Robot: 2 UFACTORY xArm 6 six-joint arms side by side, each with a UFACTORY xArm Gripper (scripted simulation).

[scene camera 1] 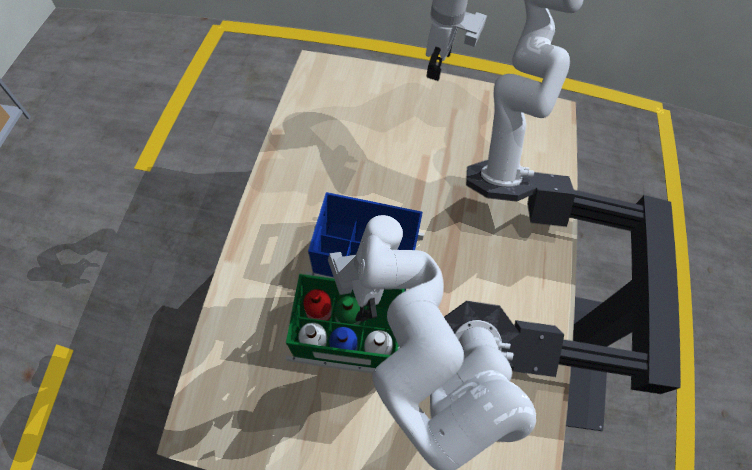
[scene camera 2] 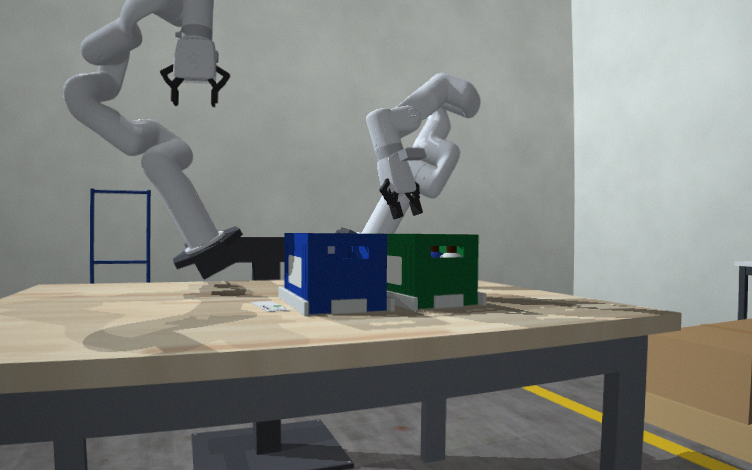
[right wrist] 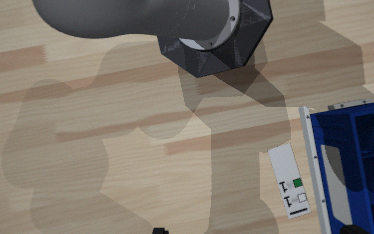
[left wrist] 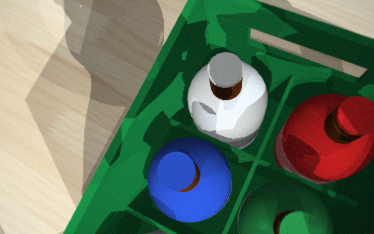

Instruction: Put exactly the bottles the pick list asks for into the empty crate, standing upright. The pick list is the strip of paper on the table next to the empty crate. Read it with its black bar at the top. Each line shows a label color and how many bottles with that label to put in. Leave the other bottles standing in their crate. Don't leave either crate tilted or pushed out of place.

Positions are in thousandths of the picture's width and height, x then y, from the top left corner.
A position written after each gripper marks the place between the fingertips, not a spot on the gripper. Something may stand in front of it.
The left gripper shows in scene camera 1 (473, 644) and in scene camera 2 (543, 461); in the right wrist view it is out of frame, in the left wrist view it is out of frame. A green crate shows in scene camera 1 (408, 603), in scene camera 2 (547, 578) and in the left wrist view (426, 489); in the right wrist view it is out of frame.
